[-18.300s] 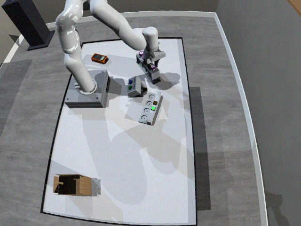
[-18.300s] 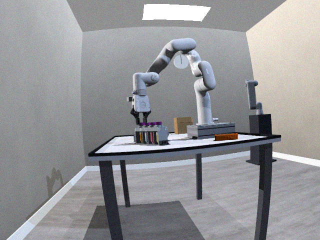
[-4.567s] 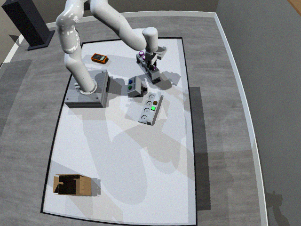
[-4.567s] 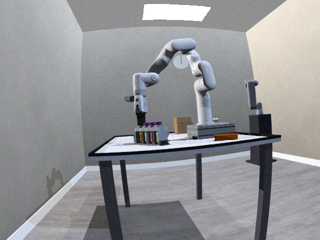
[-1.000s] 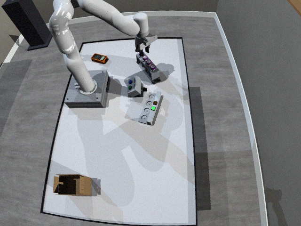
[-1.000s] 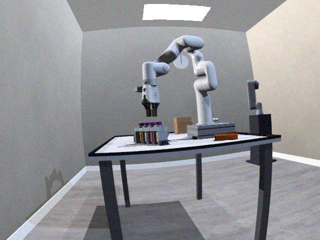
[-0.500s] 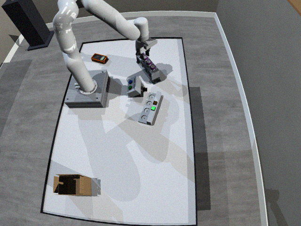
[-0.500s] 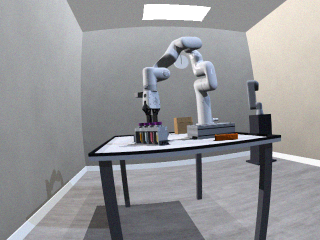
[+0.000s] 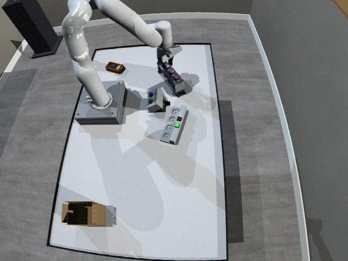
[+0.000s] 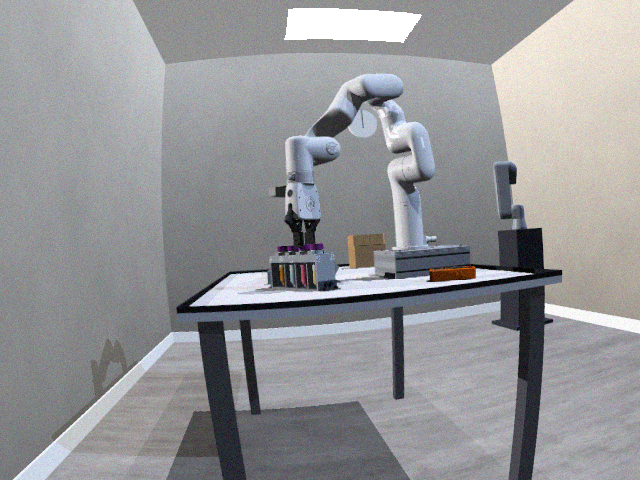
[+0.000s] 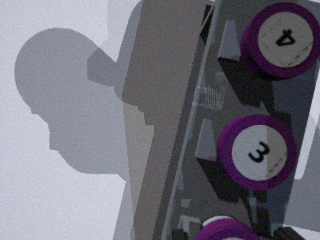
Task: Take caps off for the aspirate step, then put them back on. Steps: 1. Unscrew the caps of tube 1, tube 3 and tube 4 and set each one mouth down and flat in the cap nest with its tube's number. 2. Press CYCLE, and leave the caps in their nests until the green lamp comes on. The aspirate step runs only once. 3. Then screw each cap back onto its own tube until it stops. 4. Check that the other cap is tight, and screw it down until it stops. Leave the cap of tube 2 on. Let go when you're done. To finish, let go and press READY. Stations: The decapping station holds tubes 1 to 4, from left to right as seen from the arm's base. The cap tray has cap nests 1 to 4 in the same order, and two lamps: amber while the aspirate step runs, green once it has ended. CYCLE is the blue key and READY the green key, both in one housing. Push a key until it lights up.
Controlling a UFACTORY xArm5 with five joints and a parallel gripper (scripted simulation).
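Now: the green key 21 cm to the right of my hand, 10 cm behind it and 7 cm below it. Also, from my hand: blue key: 16 cm to the right, 10 cm behind, 7 cm below; key housing: 19 cm to the right, 8 cm below, 8 cm behind; cardboard box: 82 cm to the right, 40 cm behind, 7 cm below.
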